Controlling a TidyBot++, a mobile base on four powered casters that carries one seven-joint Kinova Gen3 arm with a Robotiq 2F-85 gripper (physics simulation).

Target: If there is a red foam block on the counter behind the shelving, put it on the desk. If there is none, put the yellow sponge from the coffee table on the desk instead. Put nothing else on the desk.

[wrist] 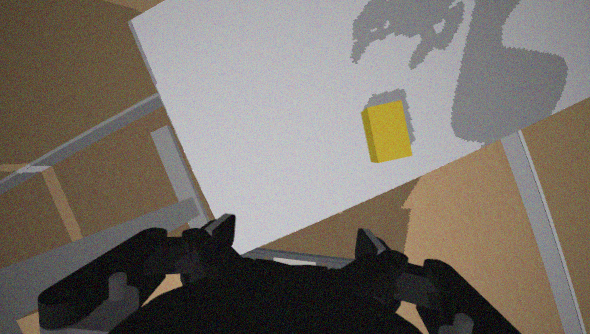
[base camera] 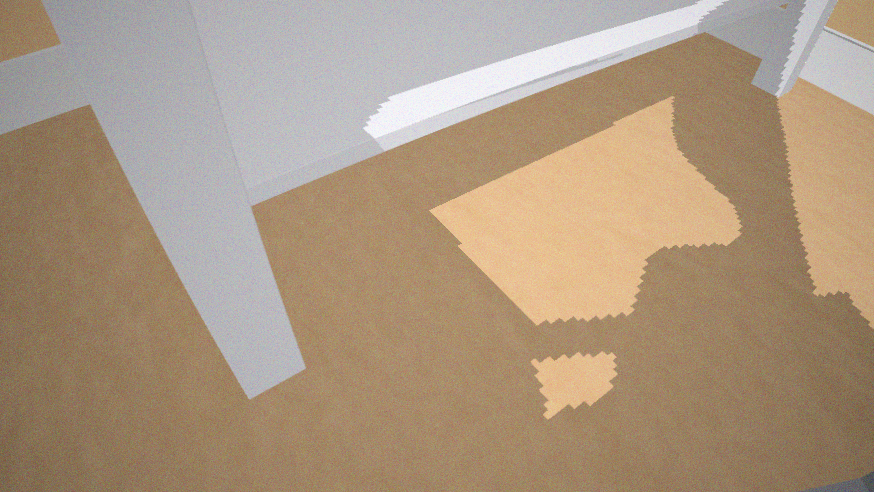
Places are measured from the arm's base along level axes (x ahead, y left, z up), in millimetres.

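Where they show: gripper, fingertip midpoint: (wrist: 295, 235).
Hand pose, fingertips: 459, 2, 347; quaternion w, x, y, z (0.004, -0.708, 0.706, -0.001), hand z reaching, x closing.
Note:
Things, the pixels of their top centre, and the offset from my fingertips, as dx, dy, dz. "spot": a spot on its surface instead. Level surfaces: height alone.
- yellow sponge, middle of its top: (wrist: 389, 131) +112, -145, -248
- white table top, its level: dz -293
- grey-white leg, surface spot: (base camera: 201, 232) spot: -163, +108, -570
- pale panel, its level: dz -593
The yellow sponge (wrist: 390, 132) lies flat on a white table top (wrist: 260, 110) in the wrist view, right of the middle and near the table's lower edge. My gripper (wrist: 295, 235) is open, with its two dark fingertips wide apart at the bottom of the wrist view. The sponge lies beyond the fingertips, up and to the right, apart from them. A shadow of the arm and gripper falls on the table top beyond the sponge. No red foam block shows in either view, and the counter behind the shelving cannot be made out.
In the base camera view a grey-white leg (base camera: 201, 232) stands close at the left, with another leg (base camera: 801, 48) at the upper right and a pale panel (base camera: 366, 55) between them. In the wrist view pale bars (wrist: 547, 230) (wrist: 90, 135) run beside the table at floor level.

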